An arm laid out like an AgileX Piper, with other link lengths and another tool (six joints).
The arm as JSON. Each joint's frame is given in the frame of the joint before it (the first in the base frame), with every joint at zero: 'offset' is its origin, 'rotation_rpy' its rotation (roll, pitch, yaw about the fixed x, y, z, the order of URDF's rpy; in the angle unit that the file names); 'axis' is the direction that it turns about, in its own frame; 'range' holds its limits. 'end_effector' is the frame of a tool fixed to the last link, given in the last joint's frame.
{
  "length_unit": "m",
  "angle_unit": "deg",
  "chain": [
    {
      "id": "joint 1",
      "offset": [
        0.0,
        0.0,
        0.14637
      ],
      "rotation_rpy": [
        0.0,
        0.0,
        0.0
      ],
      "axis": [
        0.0,
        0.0,
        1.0
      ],
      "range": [
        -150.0,
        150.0
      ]
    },
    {
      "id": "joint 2",
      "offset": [
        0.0,
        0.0,
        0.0
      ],
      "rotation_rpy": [
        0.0,
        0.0,
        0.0
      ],
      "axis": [
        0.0,
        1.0,
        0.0
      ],
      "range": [
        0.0,
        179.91
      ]
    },
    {
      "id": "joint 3",
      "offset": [
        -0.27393,
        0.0,
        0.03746
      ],
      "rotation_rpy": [
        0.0,
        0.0,
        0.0
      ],
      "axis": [
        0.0,
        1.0,
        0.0
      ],
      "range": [
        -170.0,
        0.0
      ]
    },
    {
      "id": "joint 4",
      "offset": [
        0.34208,
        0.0,
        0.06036
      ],
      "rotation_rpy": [
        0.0,
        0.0,
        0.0
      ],
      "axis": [
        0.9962,
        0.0,
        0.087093
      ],
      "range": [
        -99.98,
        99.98
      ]
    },
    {
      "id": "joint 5",
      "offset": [
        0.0,
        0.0,
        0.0
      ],
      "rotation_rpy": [
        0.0,
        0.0,
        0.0
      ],
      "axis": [
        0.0,
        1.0,
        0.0
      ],
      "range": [
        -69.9,
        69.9
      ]
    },
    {
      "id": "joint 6",
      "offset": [
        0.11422,
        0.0,
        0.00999
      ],
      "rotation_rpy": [
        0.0,
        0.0,
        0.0
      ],
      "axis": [
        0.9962,
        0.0,
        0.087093
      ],
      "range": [
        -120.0,
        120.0
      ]
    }
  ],
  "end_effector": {
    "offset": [
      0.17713,
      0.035,
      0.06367
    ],
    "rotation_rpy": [
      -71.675,
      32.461,
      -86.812
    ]
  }
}
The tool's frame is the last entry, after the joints.
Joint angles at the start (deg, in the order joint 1, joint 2, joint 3, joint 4, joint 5, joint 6):
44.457 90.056 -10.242 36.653 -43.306 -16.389
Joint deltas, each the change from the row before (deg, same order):
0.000 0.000 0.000 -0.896 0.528 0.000
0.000 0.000 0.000 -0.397 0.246 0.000
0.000 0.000 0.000 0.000 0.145 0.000
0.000 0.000 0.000 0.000 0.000 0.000
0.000 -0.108 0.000 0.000 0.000 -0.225
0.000 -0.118 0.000 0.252 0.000 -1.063
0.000 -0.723 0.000 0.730 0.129 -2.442
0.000 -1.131 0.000 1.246 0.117 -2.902
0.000 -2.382 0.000 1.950 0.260 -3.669
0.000 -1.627 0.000 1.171 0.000 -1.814
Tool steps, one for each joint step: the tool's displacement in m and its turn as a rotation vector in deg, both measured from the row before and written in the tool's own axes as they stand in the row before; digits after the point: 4 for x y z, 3 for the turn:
-0.0025 0.0040 -0.0011 -0.678 -0.570 -0.545
-0.0011 0.0018 -0.0005 -0.311 -0.248 -0.244
0.0002 0.0007 -0.0001 -0.139 0.040 -0.009
0.0000 0.0000 0.0000 0.000 0.000 0.000
-0.0006 -0.0005 -0.0001 0.072 -0.106 -0.164
0.0000 -0.0001 0.0000 0.124 -0.091 -0.831
-0.0014 -0.0027 -0.0002 0.485 -0.284 -1.592
-0.0014 -0.0056 0.0000 0.836 -0.155 -1.524
-0.0039 -0.0131 -0.0003 1.615 -0.279 -1.194
-0.0027 -0.0104 -0.0001 1.239 -0.157 -0.213

